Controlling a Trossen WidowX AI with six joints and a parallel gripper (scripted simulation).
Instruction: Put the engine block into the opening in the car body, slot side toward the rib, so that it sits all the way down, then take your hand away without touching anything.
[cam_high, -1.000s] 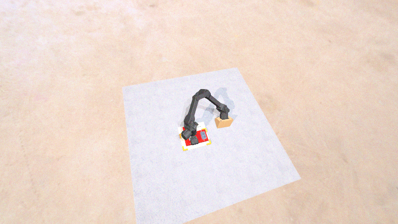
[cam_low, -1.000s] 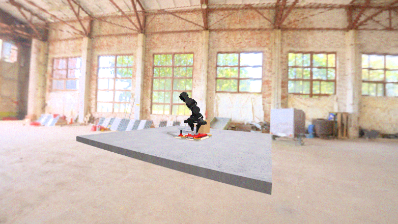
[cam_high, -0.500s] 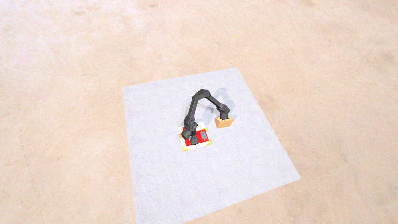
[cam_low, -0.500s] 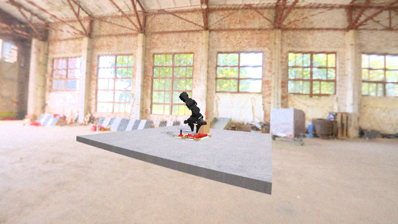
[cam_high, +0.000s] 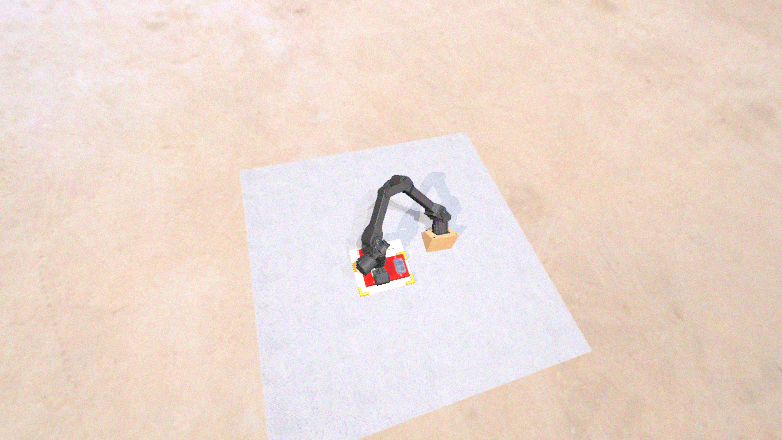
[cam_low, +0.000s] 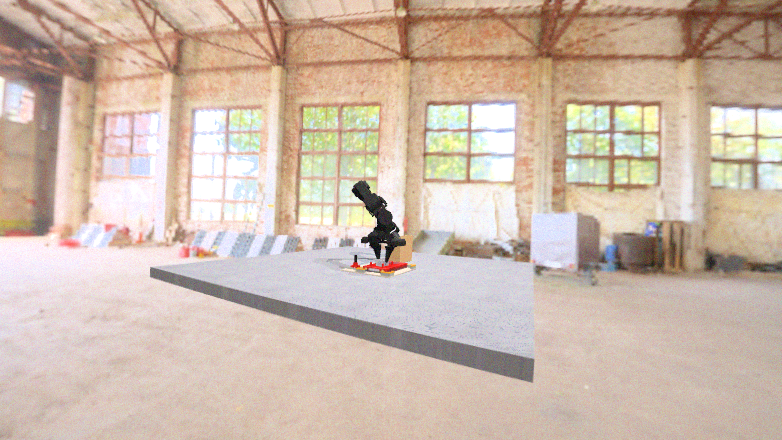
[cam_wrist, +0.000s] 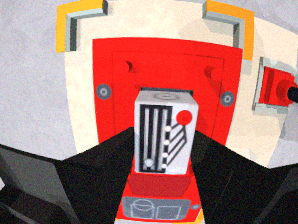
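The engine block lies 10 mm below my gripper tip. From my gripper tip the other things lie so: black post: 110 mm to the right, 40 mm ahead, 10 mm below.
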